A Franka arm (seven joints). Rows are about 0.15 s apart.
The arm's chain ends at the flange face. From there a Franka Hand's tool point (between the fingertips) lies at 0.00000 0.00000 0.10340 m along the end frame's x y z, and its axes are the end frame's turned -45 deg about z.
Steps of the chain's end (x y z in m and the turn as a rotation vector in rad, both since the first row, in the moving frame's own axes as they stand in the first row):
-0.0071, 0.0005, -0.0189, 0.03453, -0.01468, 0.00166
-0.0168, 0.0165, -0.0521, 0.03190, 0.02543, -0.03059
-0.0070, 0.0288, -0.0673, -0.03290, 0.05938, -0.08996
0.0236, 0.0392, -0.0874, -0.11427, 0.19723, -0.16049
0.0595, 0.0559, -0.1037, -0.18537, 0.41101, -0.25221
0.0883, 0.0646, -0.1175, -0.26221, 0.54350, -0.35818
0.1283, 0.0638, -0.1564, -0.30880, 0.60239, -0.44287
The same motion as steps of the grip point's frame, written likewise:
-0.0039, -0.0083, -0.0190, 0.03480, 0.01404, 0.00166
-0.0194, -0.0007, -0.0522, 0.00457, 0.04054, -0.03059
-0.0231, 0.0221, -0.0675, -0.06525, 0.01872, -0.08996
-0.0032, 0.0664, -0.0901, -0.22026, 0.05866, -0.16049
0.0237, 0.1213, -0.1140, -0.42170, 0.15955, -0.25221
0.0458, 0.1588, -0.1356, -0.56972, 0.19890, -0.35818
0.0788, 0.1909, -0.1788, -0.64431, 0.20760, -0.44287

